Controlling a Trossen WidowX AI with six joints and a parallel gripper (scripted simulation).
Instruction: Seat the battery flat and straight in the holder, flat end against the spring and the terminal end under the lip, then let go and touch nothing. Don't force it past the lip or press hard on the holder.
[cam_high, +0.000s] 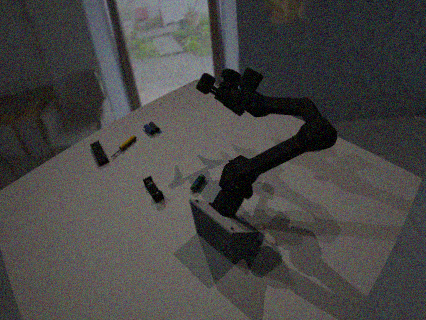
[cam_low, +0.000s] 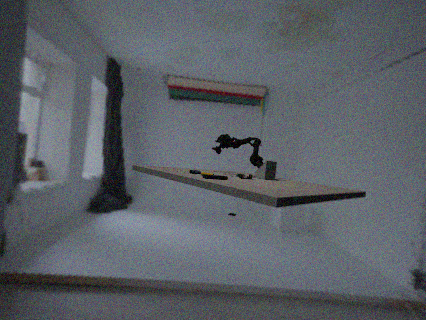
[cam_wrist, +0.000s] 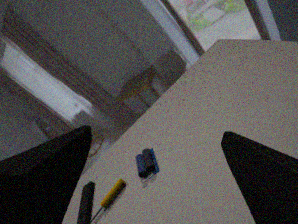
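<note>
Right now the battery is 220 mm below my gripper tip, 190 mm to the left of it and 170 mm behind it.
</note>
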